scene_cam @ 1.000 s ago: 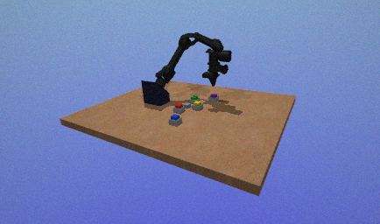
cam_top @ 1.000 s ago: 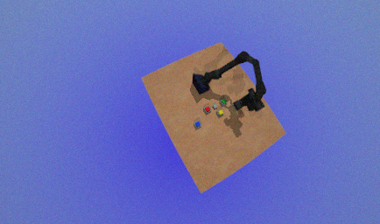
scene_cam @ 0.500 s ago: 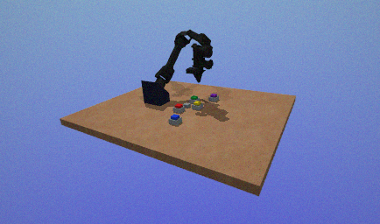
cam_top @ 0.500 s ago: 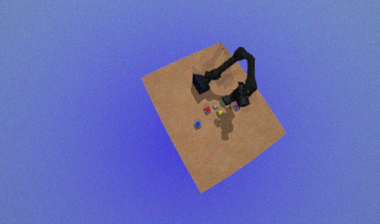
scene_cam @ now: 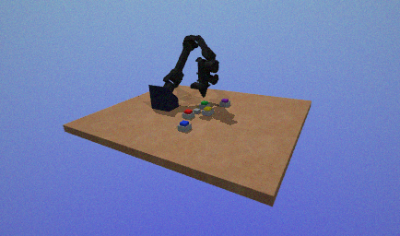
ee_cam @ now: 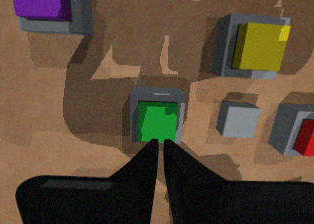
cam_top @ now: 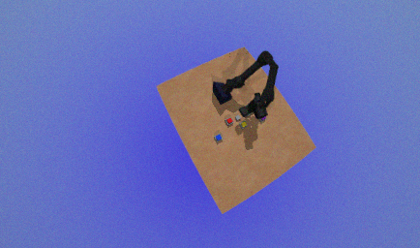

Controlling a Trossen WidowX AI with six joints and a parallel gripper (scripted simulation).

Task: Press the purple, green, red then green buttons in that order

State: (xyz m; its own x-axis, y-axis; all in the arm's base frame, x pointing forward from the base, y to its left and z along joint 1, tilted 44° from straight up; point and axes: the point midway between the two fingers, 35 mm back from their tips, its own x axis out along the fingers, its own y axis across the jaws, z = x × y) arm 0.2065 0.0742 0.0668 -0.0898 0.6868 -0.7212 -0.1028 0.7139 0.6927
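My gripper tip is 40 mm above the green button. From my gripper tip the other things lie so: yellow button 70 mm to the right, 70 mm ahead, 40 mm below; small grey block 80 mm to the right, 60 mm below, 10 mm ahead; purple button 100 mm to the left, 80 mm ahead, 40 mm below.
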